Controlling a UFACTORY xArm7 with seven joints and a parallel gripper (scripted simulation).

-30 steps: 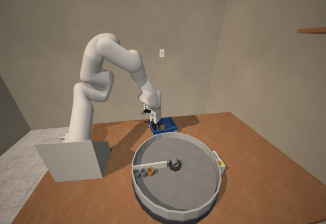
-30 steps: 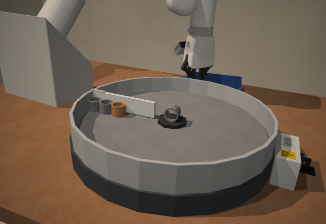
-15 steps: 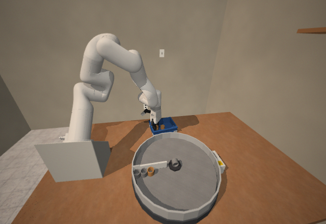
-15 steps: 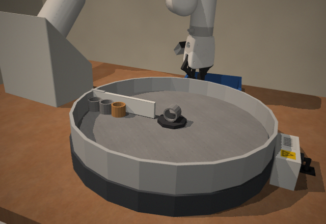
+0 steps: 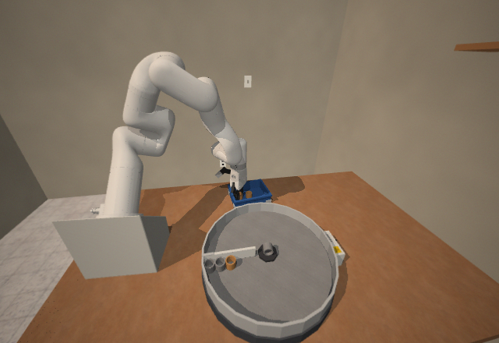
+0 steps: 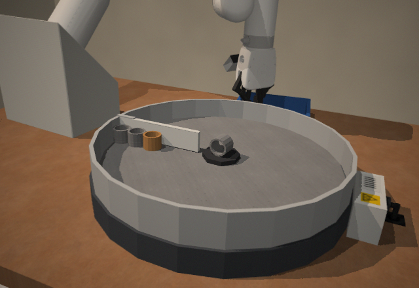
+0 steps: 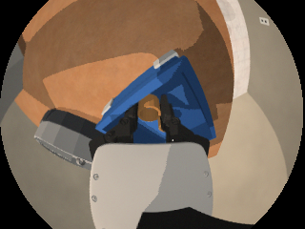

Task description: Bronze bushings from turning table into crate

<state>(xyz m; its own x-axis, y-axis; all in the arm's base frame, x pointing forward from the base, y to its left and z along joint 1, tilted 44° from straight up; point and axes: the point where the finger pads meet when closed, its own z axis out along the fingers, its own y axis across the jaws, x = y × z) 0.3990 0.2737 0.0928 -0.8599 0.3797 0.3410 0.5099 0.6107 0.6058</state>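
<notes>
Now: the blue crate 50 mm ahead of my hand, 10 mm to the left of it and 10 mm below it. The rest, counted from my hand: turning table 360 mm to the right, 70 mm ahead, 20 mm above.
</notes>
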